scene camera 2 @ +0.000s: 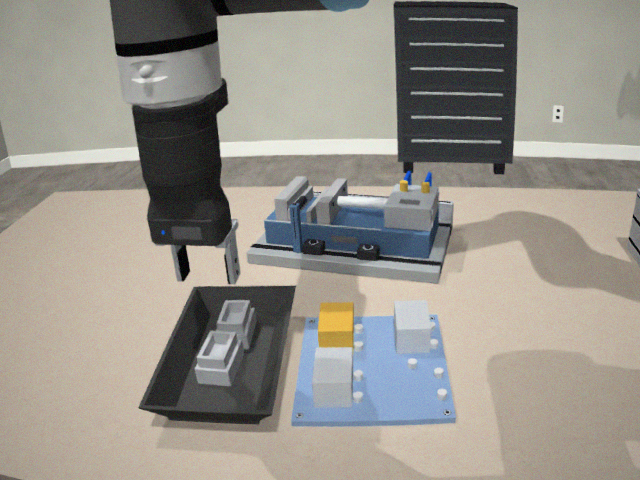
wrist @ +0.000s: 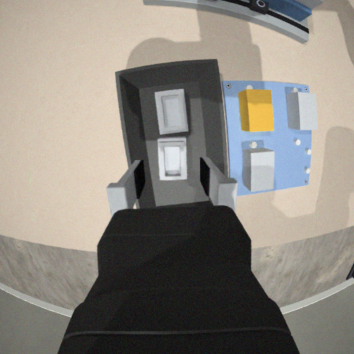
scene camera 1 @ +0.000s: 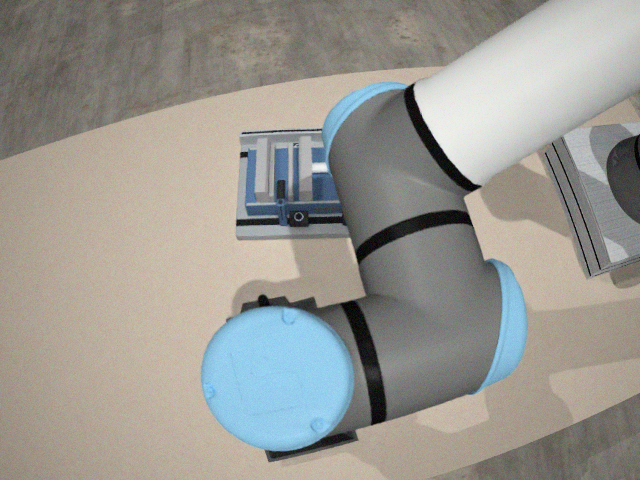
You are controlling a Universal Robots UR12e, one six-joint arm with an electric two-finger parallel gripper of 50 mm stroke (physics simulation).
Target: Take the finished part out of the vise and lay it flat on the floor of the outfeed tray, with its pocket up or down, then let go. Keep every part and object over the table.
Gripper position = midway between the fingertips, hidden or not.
Note:
In view: my gripper [scene camera 2: 208, 277], a yellow block [scene camera 2: 336, 320], a blue vise [scene camera 2: 400, 242] and a blue plate [scene camera 2: 393, 394].
The yellow block is seen too in the wrist view [wrist: 256, 111]. My gripper is seen too in the wrist view [wrist: 171, 170]. The blue vise is seen too in scene camera 1 [scene camera 1: 254, 210].

